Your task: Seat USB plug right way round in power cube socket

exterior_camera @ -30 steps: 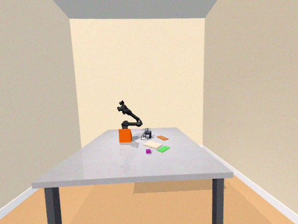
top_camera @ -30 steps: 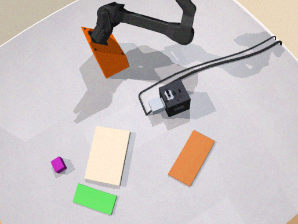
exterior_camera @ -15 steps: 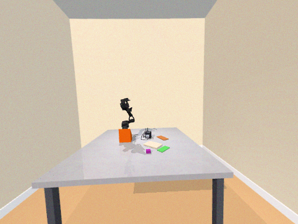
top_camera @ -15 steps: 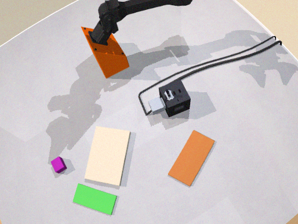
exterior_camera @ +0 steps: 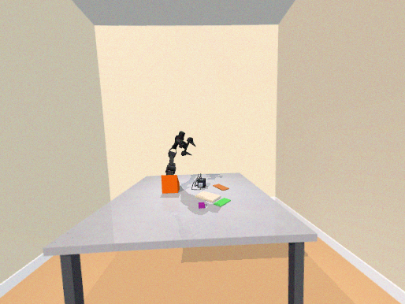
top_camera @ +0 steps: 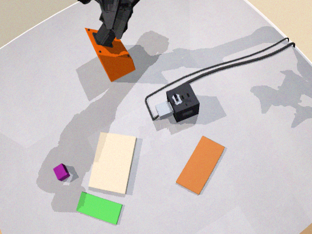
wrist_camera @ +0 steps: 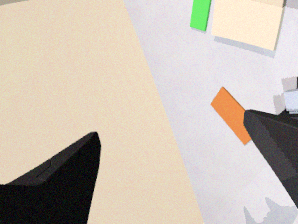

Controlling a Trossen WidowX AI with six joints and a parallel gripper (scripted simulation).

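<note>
Now: the dark USB plug 280 mm below my gripper tip, 100 mm to the left of it and 50 mm ahead of it. Round my gripper tip: white-framed socket: 310 mm below, 100 mm to the left, 50 mm ahead; then orange plastic piece: 370 mm below, 240 mm ahead, 90 mm to the left; then cream slab: 370 mm below, 150 mm to the right, 120 mm ahead.
</note>
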